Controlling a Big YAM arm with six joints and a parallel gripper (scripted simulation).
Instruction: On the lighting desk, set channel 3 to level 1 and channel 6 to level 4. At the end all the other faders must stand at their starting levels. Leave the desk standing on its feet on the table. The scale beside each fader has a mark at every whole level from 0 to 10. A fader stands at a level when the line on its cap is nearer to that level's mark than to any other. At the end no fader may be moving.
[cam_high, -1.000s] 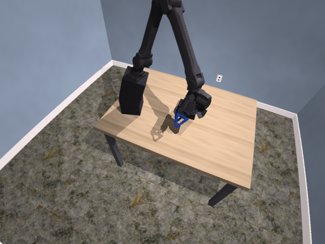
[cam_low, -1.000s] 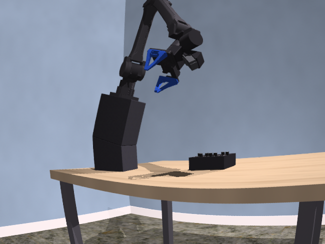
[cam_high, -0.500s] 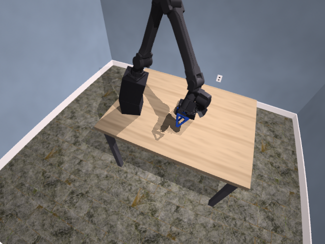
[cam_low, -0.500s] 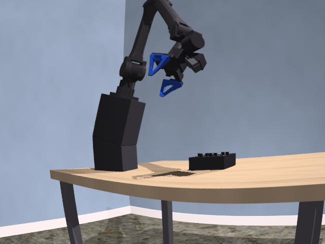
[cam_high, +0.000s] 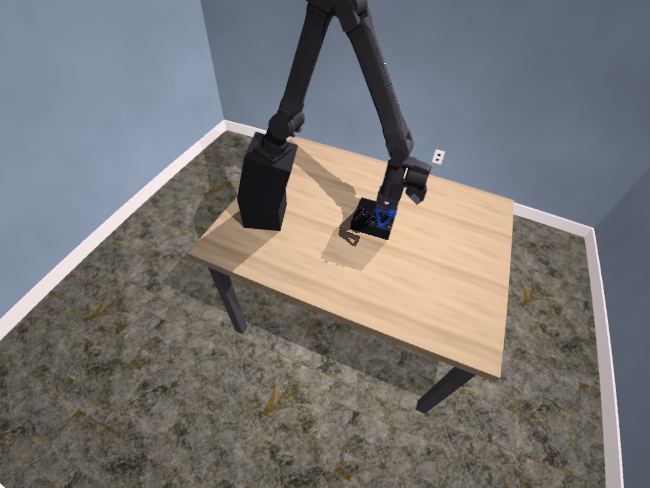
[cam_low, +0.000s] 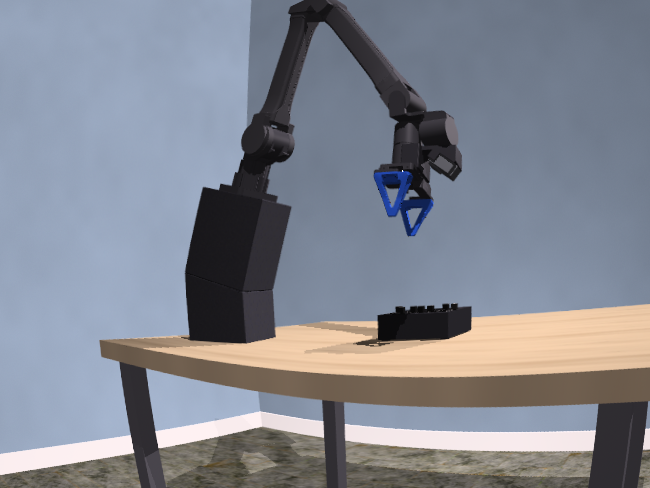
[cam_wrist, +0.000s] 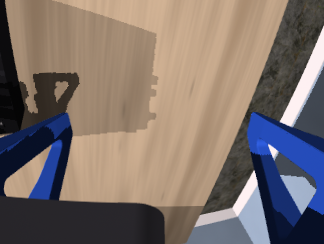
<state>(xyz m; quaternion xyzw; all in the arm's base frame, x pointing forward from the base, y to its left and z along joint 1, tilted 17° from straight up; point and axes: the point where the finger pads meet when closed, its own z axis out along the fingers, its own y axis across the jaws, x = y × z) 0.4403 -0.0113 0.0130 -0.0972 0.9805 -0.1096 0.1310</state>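
Now: the channel 3 fader cap 16 cm below my hand, 15 cm to the left of it and 9 cm behind it. From my hand the other things lie so: channel 5 fader cap: 16 cm below, 15 cm to the left, 4 cm behind; then channel 4 fader cap: 16 cm below, 15 cm to the left, 6 cm behind; then channel 2 fader cap: 16 cm below, 13 cm to the left, 11 cm behind.
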